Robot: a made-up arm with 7 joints.
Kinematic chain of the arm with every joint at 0, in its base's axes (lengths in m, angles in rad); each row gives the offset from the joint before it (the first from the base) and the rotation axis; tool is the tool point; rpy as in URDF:
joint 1: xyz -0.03 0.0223 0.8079 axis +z
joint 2: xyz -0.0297 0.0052 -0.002 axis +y
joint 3: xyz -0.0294 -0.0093 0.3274 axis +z
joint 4: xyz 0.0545 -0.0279 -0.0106 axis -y
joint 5: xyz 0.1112 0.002 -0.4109 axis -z
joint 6: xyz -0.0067 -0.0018 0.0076 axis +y
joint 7: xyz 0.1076 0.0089 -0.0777 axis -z
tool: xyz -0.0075 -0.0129 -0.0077 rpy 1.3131 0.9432 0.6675
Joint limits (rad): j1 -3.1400..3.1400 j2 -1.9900..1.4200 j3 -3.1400..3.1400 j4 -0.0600..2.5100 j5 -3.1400..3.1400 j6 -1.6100..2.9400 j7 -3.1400..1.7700
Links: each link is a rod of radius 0.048 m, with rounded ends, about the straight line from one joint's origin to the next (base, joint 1, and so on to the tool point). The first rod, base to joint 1, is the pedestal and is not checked.
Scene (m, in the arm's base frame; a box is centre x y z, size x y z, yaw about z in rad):
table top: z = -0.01
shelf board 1: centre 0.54 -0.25 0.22 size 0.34 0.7 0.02 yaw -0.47
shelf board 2: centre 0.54 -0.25 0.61 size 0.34 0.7 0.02 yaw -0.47
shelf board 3: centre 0.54 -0.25 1 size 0.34 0.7 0.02 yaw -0.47
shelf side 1: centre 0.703 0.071 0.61 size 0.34 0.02 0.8 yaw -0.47
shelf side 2: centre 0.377 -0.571 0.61 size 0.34 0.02 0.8 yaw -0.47
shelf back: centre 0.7 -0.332 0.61 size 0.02 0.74 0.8 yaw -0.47
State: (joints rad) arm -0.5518 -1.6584 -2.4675 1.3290 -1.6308 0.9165 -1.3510
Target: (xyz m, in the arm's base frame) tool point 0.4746 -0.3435 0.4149
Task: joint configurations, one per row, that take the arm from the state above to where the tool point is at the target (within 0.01 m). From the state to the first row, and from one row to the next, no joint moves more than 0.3 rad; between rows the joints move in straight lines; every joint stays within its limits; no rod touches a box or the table.
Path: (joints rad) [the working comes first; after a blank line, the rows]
Joints at the target: 1.3570 -1.9900 -1.9265 1.4450 -1.6313 0.9021 -1.3901
Straight joint move there: touches shelf side 2.

1: -0.2728 -1.6190 -2.4415 1.1914 -1.6244 0.9326 -1.3572
2: 0.0061 -1.5797 -2.4155 1.0538 -1.6179 0.9486 -1.3633
3: 0.2851 -1.5403 -2.3894 0.9162 -1.6115 0.9647 -1.3695
4: 0.5640 -1.5010 -2.3634 0.7786 -1.6050 0.9808 -1.3756
5: 0.8430 -1.4616 -2.3374 0.6410 -1.5986 0.9968 -1.3818
6: 1.0143 -1.6377 -2.2004 0.9090 -1.6095 0.9653 -1.3845
7: 1.1857 -1.8139 -2.0634 1.1770 -1.6204 0.9337 -1.3873
8: 1.3570 -1.9900 -1.9265 1.4450 -1.6313 0.9021 -1.3901

